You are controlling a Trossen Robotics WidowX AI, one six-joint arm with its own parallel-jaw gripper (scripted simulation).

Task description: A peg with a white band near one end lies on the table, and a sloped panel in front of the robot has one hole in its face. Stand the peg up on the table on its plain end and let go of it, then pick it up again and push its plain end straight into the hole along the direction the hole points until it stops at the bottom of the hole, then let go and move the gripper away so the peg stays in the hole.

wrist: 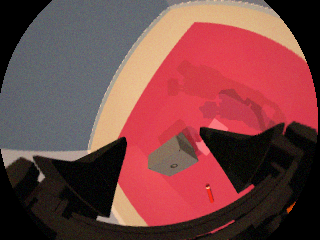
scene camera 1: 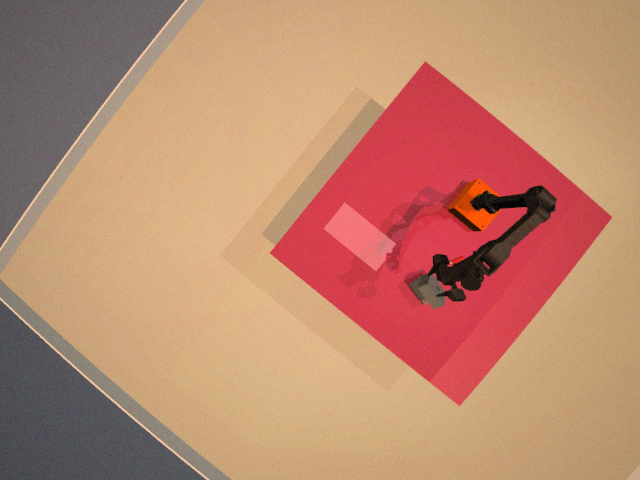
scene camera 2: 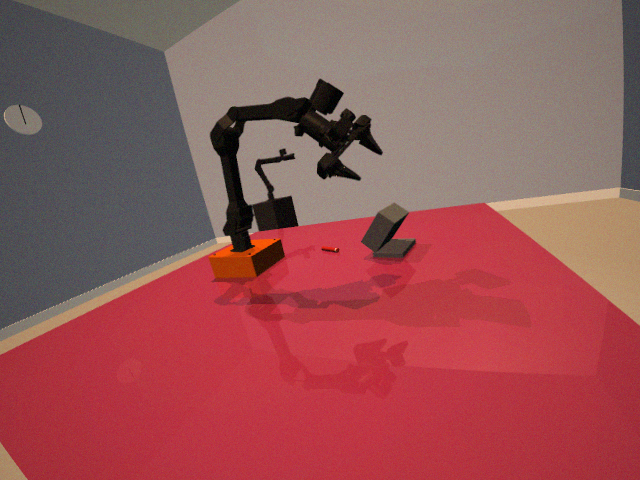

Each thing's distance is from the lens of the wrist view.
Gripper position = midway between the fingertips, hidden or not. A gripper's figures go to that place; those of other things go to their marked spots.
gripper [wrist: 164, 136]: 0.10 m
grey sloped panel [wrist: 174, 151]: 0.23 m
